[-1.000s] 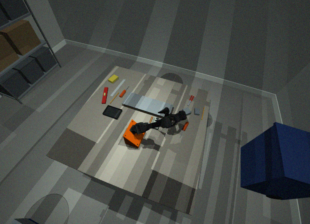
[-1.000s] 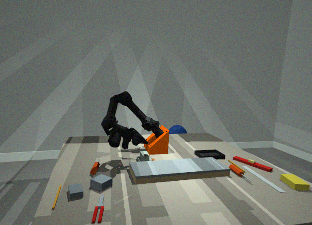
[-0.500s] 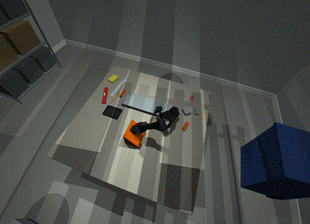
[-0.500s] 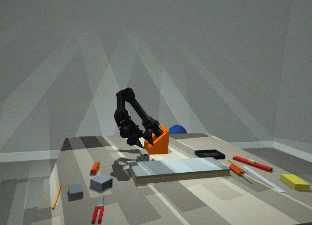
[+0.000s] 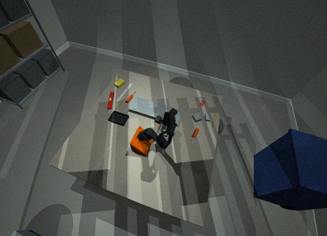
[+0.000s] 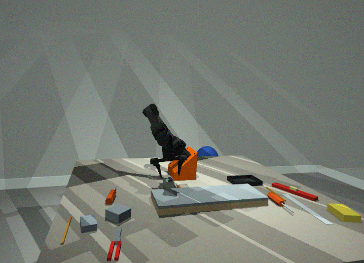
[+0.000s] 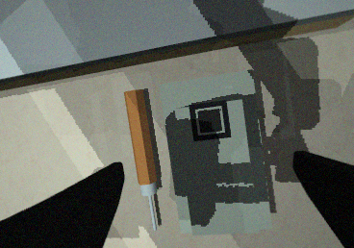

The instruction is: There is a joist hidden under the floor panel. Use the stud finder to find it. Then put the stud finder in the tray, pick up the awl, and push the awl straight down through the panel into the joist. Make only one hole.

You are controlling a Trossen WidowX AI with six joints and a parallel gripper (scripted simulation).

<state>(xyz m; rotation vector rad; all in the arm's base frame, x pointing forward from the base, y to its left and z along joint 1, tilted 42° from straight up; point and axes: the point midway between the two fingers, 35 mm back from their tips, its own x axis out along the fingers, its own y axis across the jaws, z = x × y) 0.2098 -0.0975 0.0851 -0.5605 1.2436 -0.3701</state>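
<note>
My gripper tip is 10 mm short of the stud finder and 30 mm above it. Round my gripper tip: awl (30 mm behind, 50 mm to the left, 70 mm below); ruler (240 mm ahead, 600 mm to the left, 70 mm below); black tray (90 mm behind, 450 mm to the left, 60 mm below).
</note>
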